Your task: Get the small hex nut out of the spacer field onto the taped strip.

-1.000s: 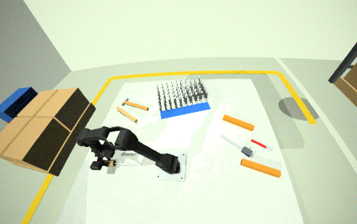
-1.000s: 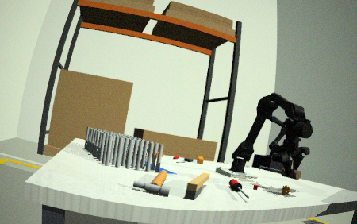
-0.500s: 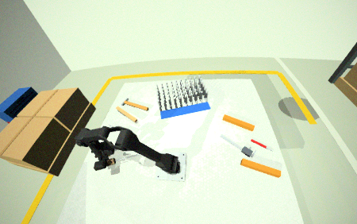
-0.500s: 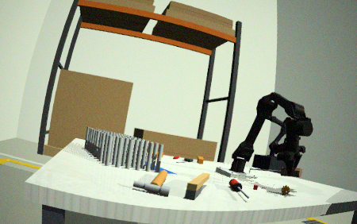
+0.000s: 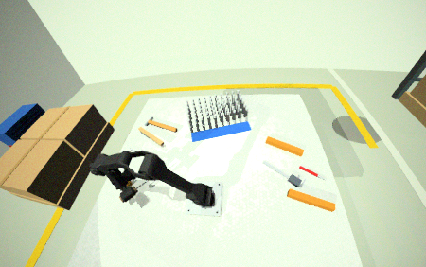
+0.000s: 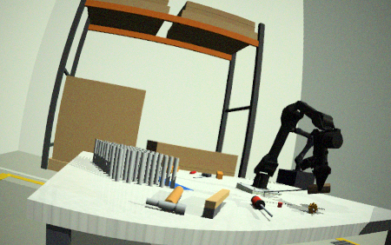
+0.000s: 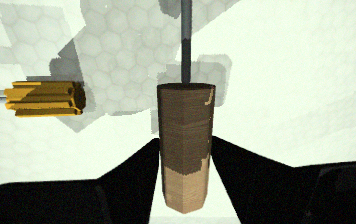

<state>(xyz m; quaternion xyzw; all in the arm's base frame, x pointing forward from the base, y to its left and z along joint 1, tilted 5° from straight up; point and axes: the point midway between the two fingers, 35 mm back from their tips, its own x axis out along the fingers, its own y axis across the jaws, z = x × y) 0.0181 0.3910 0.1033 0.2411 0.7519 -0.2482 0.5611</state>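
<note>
Right now my gripper tip is 80 mm short of the tool with thin metal rod, 70 mm to the left of it and 20 mm above it. Also, from my gripper tip: tiny red piece: 160 mm ahead, 30 mm to the right, 60 mm below; red screwdriver: 80 mm ahead, 960 mm to the right, 60 mm below; blue taped strip: 440 mm ahead, 470 mm to the right, 70 mm below.
</note>
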